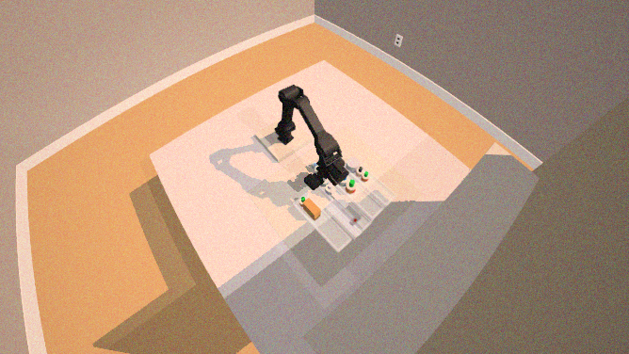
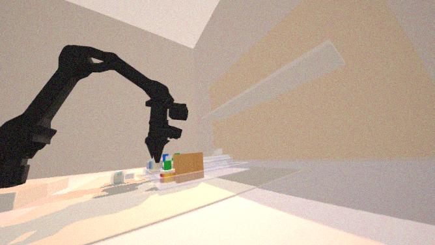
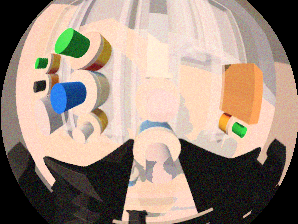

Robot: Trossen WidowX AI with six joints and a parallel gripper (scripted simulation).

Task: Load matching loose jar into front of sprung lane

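My gripper tip is now 8 cm past the pale jar, 5 cm to the right of it and 3 cm above it. From my gripper tip the other things lie so: orange box (13 cm to the right, 5 cm ahead, 1 cm below); clear lane rack (15 cm ahead, 4 cm to the right, 3 cm below); red-marked thing (22 cm ahead, 7 cm to the right, 2 cm above).
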